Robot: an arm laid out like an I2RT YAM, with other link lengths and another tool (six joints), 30 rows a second.
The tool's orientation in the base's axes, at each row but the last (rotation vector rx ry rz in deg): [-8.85, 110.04, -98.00]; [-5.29, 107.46, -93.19]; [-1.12, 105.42, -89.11]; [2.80, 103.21, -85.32]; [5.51, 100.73, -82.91]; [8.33, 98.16, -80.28]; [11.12, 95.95, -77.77]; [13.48, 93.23, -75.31]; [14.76, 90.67, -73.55]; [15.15, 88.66, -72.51]
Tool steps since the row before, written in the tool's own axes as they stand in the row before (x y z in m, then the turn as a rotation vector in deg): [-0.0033, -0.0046, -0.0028, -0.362, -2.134, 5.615]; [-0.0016, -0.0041, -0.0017, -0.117, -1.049, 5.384]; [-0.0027, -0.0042, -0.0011, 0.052, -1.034, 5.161]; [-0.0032, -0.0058, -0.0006, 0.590, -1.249, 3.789]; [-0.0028, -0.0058, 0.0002, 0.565, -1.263, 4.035]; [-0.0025, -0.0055, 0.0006, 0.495, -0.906, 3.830]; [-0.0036, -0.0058, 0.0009, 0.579, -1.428, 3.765]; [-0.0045, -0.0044, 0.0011, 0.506, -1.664, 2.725]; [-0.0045, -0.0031, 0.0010, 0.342, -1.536, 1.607]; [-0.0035, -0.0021, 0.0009, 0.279, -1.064, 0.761]
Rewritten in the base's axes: [0.0002, 0.0031, 0.0055, 2.374, -5.172, 1.957]; [-0.0010, 0.0012, 0.0044, 2.444, -4.834, 0.874]; [-0.0003, 0.0010, 0.0050, 2.209, -4.714, 0.780]; [-0.0009, 0.0001, 0.0066, 1.001, -3.852, 0.654]; [-0.0012, -0.0009, 0.0063, 1.143, -4.052, 0.685]; [-0.0014, -0.0014, 0.0057, 1.281, -3.725, 0.464]; [-0.0012, -0.0014, 0.0066, 0.871, -3.901, 0.755]; [-0.0001, -0.0008, 0.0063, 0.167, -3.107, 0.878]; [0.0004, -0.0002, 0.0055, -0.307, -2.075, 0.813]; [0.0004, -0.0001, 0.0042, -0.432, -1.170, 0.482]
